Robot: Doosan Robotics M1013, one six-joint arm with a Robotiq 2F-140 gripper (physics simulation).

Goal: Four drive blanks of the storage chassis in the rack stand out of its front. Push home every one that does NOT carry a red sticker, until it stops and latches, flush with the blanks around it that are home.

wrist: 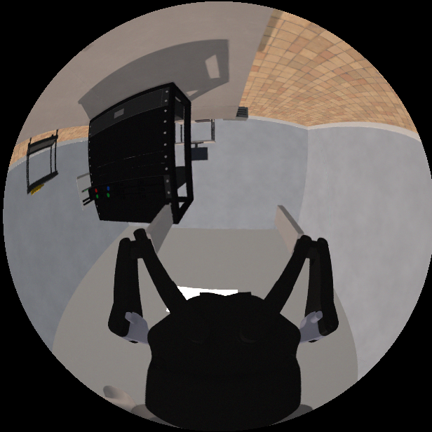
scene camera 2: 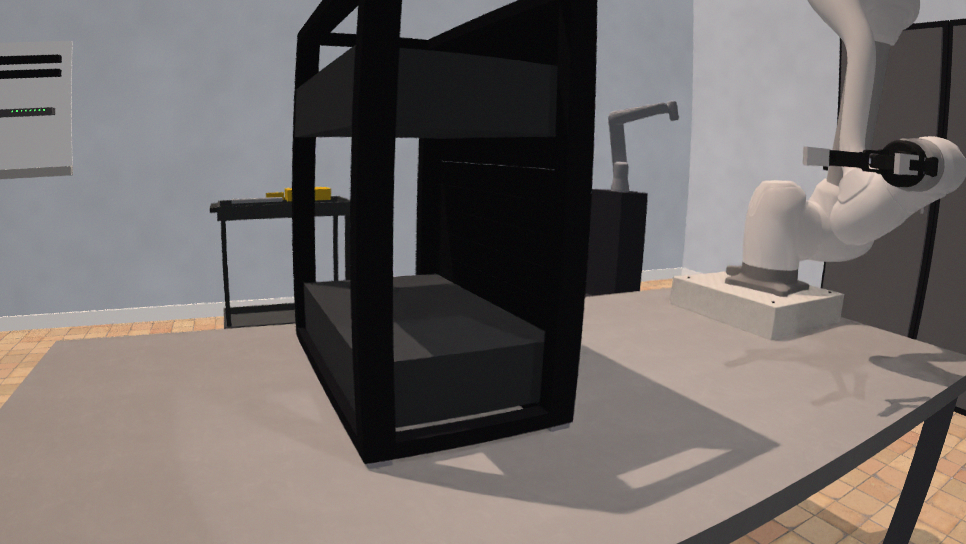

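Seen in the pictures: gripper, fingertip midpoint: point(scene camera 2: 848, 159); arm's base, origin of the base link: point(scene camera 2: 767, 286).
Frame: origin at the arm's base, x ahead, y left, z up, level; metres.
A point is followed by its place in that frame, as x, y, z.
Note:
The black rack point(scene camera 2: 375, 270) @(1.119, 0.099, 0.162) point(wrist: 182, 150) stands on the table. In the wrist view it appears upside down, left of centre, with its front partly facing the camera. The front is very dark there; I cannot make out single drive blanks, which of them stand out, or a red sticker. Small red, blue and green dots show on the front. In scene camera 2 the rack is seen from another side, and the blanks do not show. My gripper point(scene camera 2: 815, 156) point(wrist: 223, 213) is open and empty, held in the air well away from the rack, at the right in scene camera 2.
A dark box point(scene camera 2: 473, 94) @(0.996, 0.086, 0.353) sits high in the rack and another point(scene camera 2: 466, 385) @(0.990, 0.082, 0.000) sits low. The grey table point(scene camera 2: 202, 418) @(1.300, -0.119, -0.074) carries the rack and the arm's pale base block point(scene camera 2: 723, 307) @(0.183, -0.028, -0.037). Behind are a cart point(scene camera 2: 253, 214) with a yellow item and a second small arm point(scene camera 2: 617, 145) on a dark cabinet point(scene camera 2: 618, 243).

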